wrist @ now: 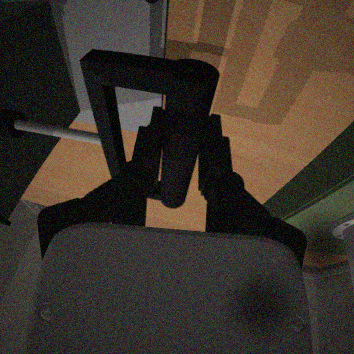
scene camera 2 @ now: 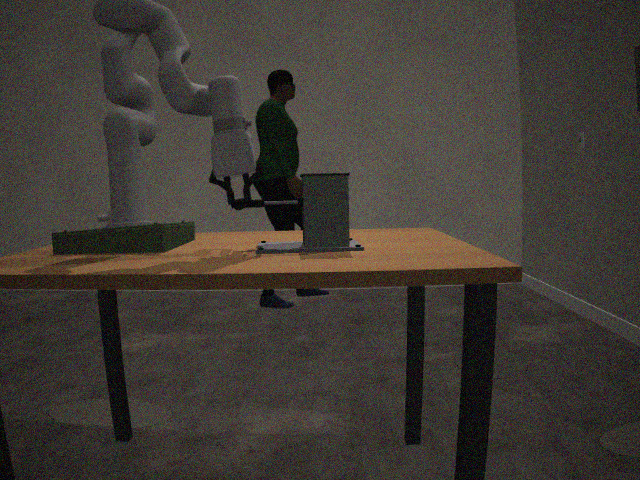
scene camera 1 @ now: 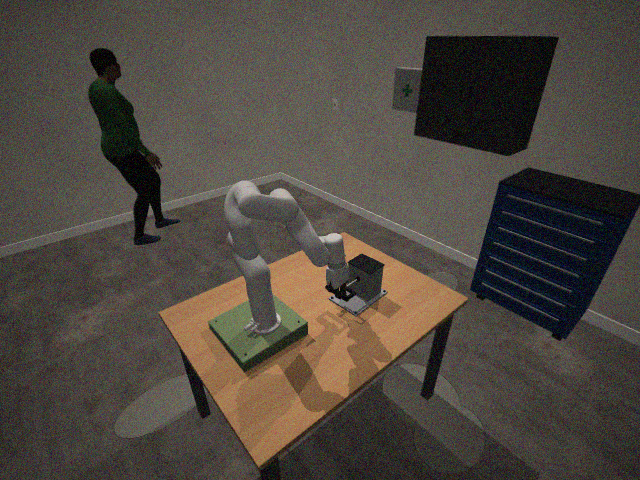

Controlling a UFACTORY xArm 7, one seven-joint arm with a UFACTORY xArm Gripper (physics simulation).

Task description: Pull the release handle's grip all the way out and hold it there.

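Note:
The release handle's black grip (wrist: 172, 182) is a bar on a black frame (wrist: 107, 125). A thin metal rod (scene camera 2: 281, 202) (wrist: 57, 132) (scene camera 1: 353, 281) joins the frame to the grey box (scene camera 2: 325, 211) (scene camera 1: 368, 279), and a length of the rod shows between them. My gripper (wrist: 183, 126) (scene camera 2: 239, 202) is shut on the grip, one finger on each side of it. The grip is held above the table, on the robot-base side of the box. In scene camera 1 the gripper and grip are small and dark.
The box stands on a grey base plate (scene camera 1: 355, 308) (scene camera 2: 279, 248) bolted to the wooden table (scene camera 1: 206, 392) (scene camera 2: 439, 258). The arm stands on a green block (scene camera 1: 232, 330) (scene camera 2: 108, 240). A person in green (scene camera 1: 112, 118) (scene camera 2: 276, 139) stands beyond the table. A blue drawer cabinet (scene camera 1: 547, 248) stands by the wall.

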